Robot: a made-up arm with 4 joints.
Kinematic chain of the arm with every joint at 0, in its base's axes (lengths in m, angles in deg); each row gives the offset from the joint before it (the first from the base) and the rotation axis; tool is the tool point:
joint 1: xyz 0 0 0.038 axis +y
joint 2: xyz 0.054 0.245 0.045 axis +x
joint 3: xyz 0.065 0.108 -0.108 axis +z
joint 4: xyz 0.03 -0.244 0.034 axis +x
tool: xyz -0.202 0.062 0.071
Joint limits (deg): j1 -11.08..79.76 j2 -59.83..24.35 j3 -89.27..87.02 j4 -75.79..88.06
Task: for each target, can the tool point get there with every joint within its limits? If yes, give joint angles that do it. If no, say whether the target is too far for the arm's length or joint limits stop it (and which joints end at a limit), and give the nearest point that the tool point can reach.
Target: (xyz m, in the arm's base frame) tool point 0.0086 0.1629 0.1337
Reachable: yes | joints 9.10 -46.83 14.48 -17.58
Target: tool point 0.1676 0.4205 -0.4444
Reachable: no: joint limits stop it (at a limit: joint 1, joint 2, joint 3) | nearest point 0.1864 0.2115 -0.3365 | short by 0.236 m
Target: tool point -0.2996 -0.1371 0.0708
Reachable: no: joint limits stop it (at a limit: joint 1, joint 4) | nearest point -0.1188 0.0787 0.0804 | short by 0.282 m
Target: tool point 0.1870 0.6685 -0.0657
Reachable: no: joint limits stop it (at a limit: joint 1, joint 2, joint 3) | nearest point 0.0879 0.5275 0.0874 | short by 0.231 m
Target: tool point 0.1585 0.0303 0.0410
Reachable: yes | joints 30.09 -6.01 34.80 61.42
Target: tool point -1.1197 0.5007 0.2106
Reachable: no: too far | nearest point -0.2757 0.3754 0.0805 | short by 0.863 m
